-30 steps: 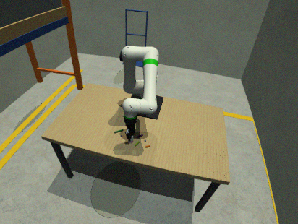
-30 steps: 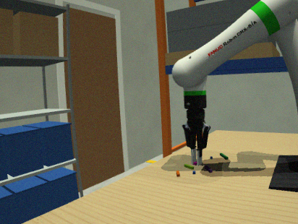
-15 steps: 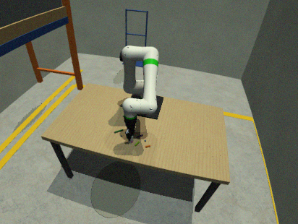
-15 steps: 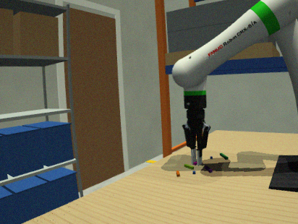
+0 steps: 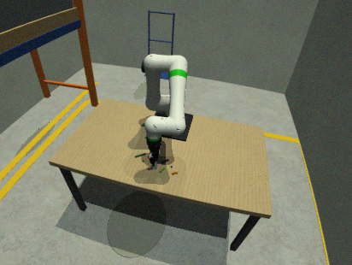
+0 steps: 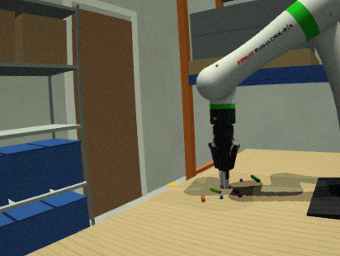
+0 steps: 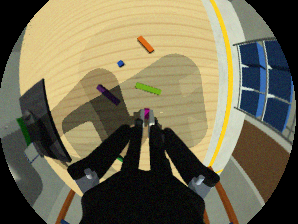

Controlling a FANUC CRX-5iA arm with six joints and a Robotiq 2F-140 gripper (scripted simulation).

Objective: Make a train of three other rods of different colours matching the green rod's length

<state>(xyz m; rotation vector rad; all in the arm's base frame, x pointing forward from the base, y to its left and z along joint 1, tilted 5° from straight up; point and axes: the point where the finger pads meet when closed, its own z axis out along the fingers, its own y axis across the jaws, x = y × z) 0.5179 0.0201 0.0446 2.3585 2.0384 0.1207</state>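
The lime rod is 6 cm to the left of my hand, 3 cm below it and 1 cm ahead of it. Round my hand: purple rod: 8 cm behind, 5 cm to the left, 3 cm below; orange rod: 15 cm to the left, 3 cm below, 1 cm ahead; magenta rod: 3 cm below, 1 cm to the left.
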